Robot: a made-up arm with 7 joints.
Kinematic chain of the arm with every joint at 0, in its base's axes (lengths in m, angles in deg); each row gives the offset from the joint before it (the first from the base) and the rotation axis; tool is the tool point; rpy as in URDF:
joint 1: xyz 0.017 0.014 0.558 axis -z
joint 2: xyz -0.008 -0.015 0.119 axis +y
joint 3: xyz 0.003 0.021 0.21 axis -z
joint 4: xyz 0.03 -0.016 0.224 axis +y
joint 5: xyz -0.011 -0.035 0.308 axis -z
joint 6: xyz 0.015 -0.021 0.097 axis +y
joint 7: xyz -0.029 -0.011 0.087 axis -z
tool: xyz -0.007 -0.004 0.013 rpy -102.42 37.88 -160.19
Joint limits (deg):
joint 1: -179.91..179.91
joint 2: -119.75..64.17
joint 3: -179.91..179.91
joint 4: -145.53..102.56
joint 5: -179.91..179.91
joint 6: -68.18..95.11
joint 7: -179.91..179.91
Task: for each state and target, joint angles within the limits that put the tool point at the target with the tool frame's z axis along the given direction. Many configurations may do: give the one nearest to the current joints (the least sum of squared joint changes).
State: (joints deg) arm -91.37 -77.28 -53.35 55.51 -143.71 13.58 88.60
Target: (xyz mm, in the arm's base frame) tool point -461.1 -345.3 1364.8 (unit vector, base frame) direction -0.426 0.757 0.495
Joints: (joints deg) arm -63.00 -47.59 -58.22 38.29 -143.42 48.43 99.76
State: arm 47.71 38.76 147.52 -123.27 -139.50 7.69 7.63
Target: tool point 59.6 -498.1 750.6 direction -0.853 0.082 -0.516
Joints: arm 103.15 28.68 165.67 -114.62 -153.34 -35.62 -19.38
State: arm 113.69 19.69 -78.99 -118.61 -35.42 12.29 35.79
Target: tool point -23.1 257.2 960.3 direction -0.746 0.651 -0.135
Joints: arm 145.29 49.41 -33.29 -134.64 -44.55 38.87 54.92
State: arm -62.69 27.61 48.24 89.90 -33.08 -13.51 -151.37
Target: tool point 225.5 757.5 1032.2 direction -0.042 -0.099 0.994
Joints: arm -84.74 35.43 14.00 51.09 -68.42 16.62 -179.91
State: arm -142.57 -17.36 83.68 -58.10 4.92 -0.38 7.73
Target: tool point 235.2 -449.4 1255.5 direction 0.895 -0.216 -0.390
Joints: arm -171.62 -25.94 99.94 -56.45 15.07 -21.29 9.40
